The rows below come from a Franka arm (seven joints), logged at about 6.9 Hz.
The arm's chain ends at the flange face. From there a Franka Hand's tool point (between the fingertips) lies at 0.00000 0.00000 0.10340 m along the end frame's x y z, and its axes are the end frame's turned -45 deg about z.
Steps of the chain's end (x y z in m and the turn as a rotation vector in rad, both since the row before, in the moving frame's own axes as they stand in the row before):
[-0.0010 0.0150 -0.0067 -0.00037 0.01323 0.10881]
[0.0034 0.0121 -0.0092 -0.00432 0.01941 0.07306]
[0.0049 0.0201 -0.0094 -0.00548 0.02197 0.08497]
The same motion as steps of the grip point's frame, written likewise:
[-0.0104 0.0109 -0.0067 -0.00962 0.00909 0.10881]
[-0.0051 0.0127 -0.0092 -0.01678 0.01067 0.07306]
[-0.0096 0.0197 -0.0094 -0.01941 0.01166 0.08497]

